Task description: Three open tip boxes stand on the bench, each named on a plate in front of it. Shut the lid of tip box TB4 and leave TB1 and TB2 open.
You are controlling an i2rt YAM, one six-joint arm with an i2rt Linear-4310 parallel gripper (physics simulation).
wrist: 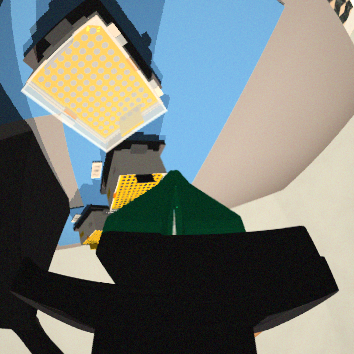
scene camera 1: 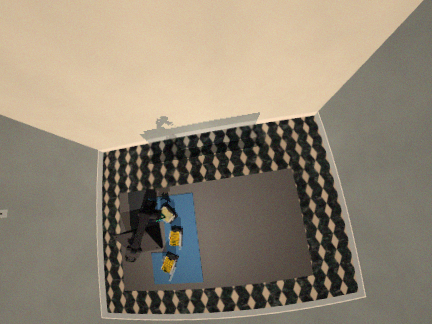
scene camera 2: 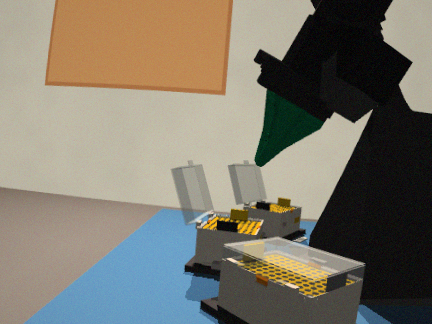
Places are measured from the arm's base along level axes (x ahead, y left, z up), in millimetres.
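Pixels of known places: gripper, fingertip midpoint: [wrist: 173,177] [scene camera 1: 165,217] [scene camera 2: 257,163].
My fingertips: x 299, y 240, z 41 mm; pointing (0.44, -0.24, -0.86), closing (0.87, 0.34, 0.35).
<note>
Ahead of a thing's pixels: the offset from my fingertips to its middle. "*": to the spot under its first point. Level surfaces: height alone.
The nearest tip box in scene camera 2 [scene camera 2: 290,300] [scene camera 1: 168,214] [wrist: 95,85] has its clear lid @(* 0 mm ahead, 13 mm right, 87 mm down) [scene camera 2: 250,244] lying down over the yellow rack. The middle box @(23 mm ahead, 193 mm right, 132 mm down) [scene camera 2: 212,245] [scene camera 1: 175,237] [wrist: 132,162] has its clear lid [scene camera 2: 192,192] standing up, tilted back. The far box @(42 mm back, 411 mm right, 132 mm down) [scene camera 2: 280,220] [scene camera 1: 169,263] [wrist: 93,220] also has its lid @(* 32 mm ahead, 452 mm right, 65 mm down) [scene camera 2: 247,184] standing up. A small name plate @(* 31 mm back, 190 mm right, 163 mm down) [wrist: 96,170] shows in the wrist view, but its lettering is too blurred to read. My gripper [scene camera 2: 259,162] [scene camera 1: 161,218] [wrist: 173,177] is shut and empty, raised above the boxes, its green fingertips touching.
The boxes stand on a blue mat @(165 mm down) [scene camera 1: 187,270] [scene camera 2: 125,270] [wrist: 215,65] on the grey-brown bench @(167 mm down) [scene camera 1: 250,225]. The black arm [scene camera 1: 142,225] [scene camera 2: 355,200] rises beside the row. An orange board [scene camera 2: 140,45] hangs on the wall behind.
</note>
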